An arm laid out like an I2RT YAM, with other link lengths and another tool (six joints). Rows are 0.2 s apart.
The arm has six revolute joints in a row. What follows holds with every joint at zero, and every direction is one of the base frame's. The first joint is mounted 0.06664 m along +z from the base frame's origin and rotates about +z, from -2.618 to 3.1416 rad. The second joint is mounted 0.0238 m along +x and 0.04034 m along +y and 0.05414 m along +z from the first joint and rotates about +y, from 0 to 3.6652 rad. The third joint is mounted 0.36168 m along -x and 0.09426 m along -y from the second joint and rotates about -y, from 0 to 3.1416 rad. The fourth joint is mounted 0.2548 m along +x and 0.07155 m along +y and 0.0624 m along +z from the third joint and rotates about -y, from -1.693 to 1.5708 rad. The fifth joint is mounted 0.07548 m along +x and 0.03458 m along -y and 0.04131 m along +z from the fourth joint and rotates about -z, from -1.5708 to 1.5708 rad. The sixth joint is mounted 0.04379 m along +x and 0.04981 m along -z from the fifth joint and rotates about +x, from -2.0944 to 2.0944 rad. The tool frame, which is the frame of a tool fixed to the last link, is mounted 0.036 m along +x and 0.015 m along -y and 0.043 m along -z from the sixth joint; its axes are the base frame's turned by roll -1.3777, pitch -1.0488 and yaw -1.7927 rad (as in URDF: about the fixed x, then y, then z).
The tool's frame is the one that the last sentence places.
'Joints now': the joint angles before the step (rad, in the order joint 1, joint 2, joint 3, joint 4, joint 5, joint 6). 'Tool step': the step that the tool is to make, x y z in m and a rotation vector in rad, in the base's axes. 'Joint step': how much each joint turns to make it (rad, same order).
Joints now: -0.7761, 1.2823, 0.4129, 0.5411, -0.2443, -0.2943
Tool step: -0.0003, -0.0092, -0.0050, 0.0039, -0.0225, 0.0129
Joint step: -0.0424, 0.0399, -0.0107, 0.0636, -0.0584, 0.0004
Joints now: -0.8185, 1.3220, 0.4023, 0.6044, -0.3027, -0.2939
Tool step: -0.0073, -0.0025, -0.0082, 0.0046, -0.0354, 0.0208
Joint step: -0.0501, 0.0204, -0.0448, 0.0878, -0.0765, 0.0073
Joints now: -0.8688, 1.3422, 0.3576, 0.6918, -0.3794, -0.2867
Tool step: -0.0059, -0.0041, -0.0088, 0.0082, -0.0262, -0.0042
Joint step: -0.0410, 0.0351, -0.0372, 0.0884, -0.0425, 0.0154
